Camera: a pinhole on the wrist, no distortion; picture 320 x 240 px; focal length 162.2 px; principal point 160.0 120.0 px. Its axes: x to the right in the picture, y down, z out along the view. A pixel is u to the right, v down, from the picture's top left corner.
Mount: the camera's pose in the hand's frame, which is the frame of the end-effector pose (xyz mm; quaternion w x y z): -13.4 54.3 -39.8 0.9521 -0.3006 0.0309 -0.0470
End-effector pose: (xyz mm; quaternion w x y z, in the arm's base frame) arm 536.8 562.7 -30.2 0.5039 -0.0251 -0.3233 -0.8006
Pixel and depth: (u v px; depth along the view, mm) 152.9 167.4 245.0
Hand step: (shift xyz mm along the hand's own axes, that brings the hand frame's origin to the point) 2.4 253.3 119.6
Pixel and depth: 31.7 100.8 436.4
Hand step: -322.1 298.0 357.2
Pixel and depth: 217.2 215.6 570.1
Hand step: 259.9 631.0 226.7
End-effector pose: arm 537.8 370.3 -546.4 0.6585 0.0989 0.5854 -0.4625
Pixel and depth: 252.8 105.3 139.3
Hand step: 77.0 114.7 78.9
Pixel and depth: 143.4 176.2 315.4
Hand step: -10.3 326.5 156.1
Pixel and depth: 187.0 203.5 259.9
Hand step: 61.7 306.7 94.3
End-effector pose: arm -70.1 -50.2 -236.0 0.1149 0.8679 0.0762 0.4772
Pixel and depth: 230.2 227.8 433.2
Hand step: 231.0 515.3 142.9
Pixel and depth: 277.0 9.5 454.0
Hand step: 329.6 25.4 499.2
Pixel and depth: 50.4 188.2 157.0
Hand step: -100.5 209.0 53.8
